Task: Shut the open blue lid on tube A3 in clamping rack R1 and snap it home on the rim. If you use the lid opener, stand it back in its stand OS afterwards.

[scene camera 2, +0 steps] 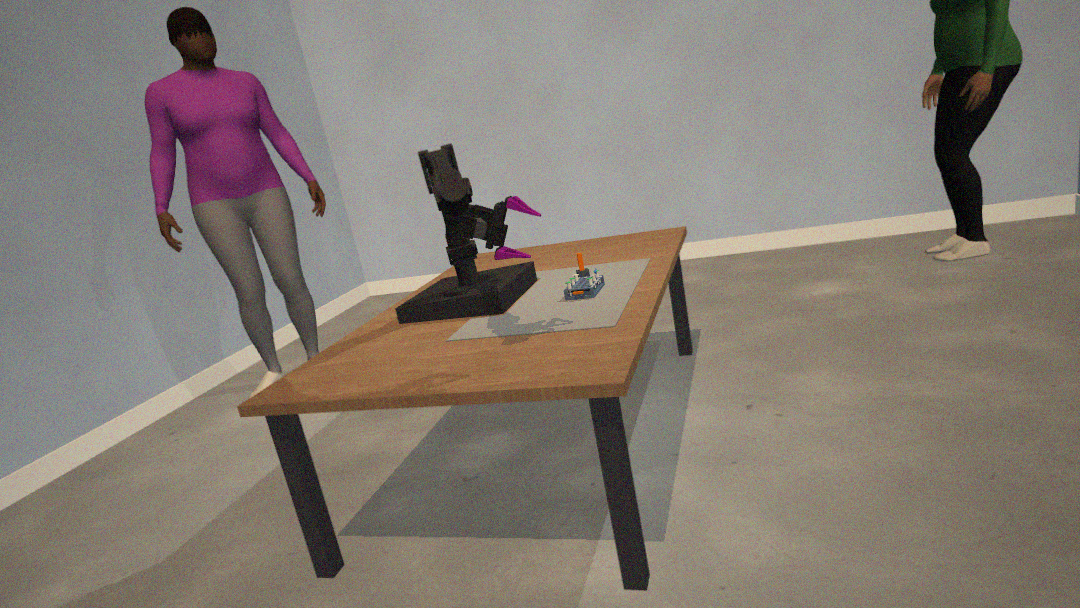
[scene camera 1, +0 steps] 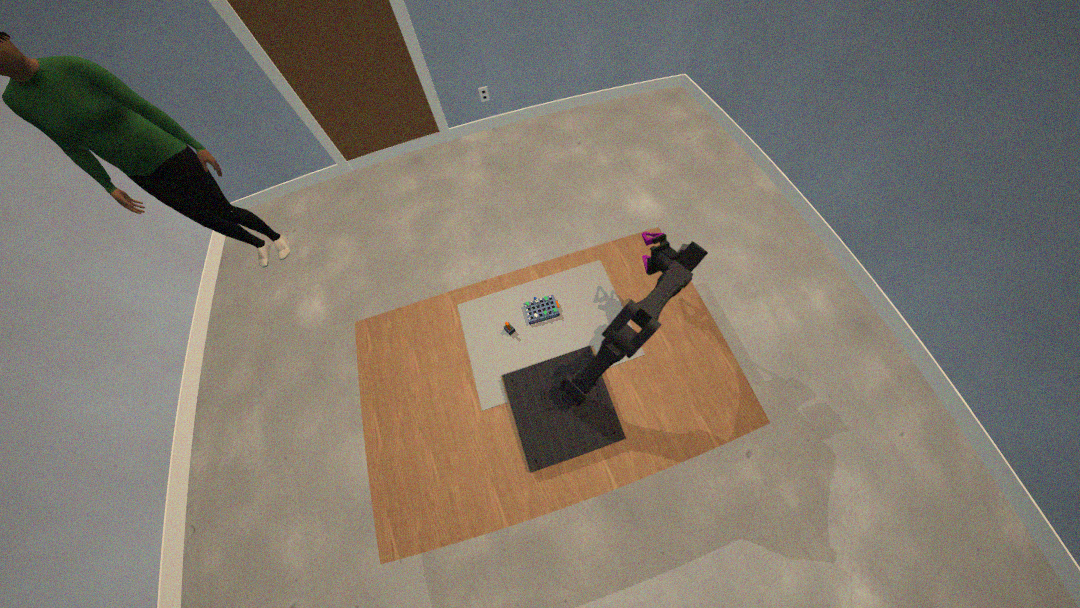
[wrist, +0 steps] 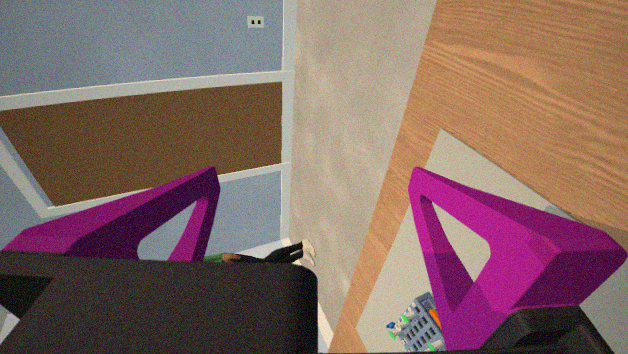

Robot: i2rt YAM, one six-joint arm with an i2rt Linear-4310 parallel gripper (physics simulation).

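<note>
The small blue-grey rack stands on the grey mat, with several white tubes and green lids. A raised blue lid shows at its edge; its tube's slot label is too small to read. The orange-handled lid opener stands upright in its dark stand beside the rack. My gripper is open and empty, with its magenta fingers wide apart. It hangs well above the table, off to the side of the rack. My right finger hides part of the rack in the wrist view.
The grey mat lies on the wooden table. My black base stands beside the rack area. A person in green and a person in magenta stand away from the table.
</note>
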